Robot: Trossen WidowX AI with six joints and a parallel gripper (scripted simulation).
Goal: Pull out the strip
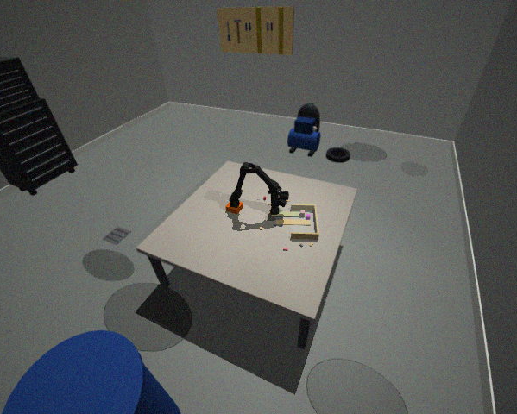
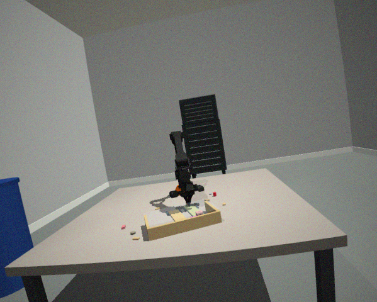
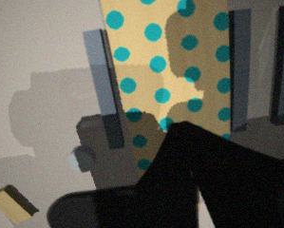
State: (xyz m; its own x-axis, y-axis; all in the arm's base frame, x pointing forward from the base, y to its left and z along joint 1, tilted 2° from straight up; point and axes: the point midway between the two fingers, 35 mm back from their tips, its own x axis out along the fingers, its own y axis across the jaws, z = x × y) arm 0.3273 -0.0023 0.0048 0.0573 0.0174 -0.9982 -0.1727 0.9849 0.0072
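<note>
Right now the pink cube marked e is 210 mm ahead of my gripper tip, 30 mm to the left of it and 10 mm above it.
</note>
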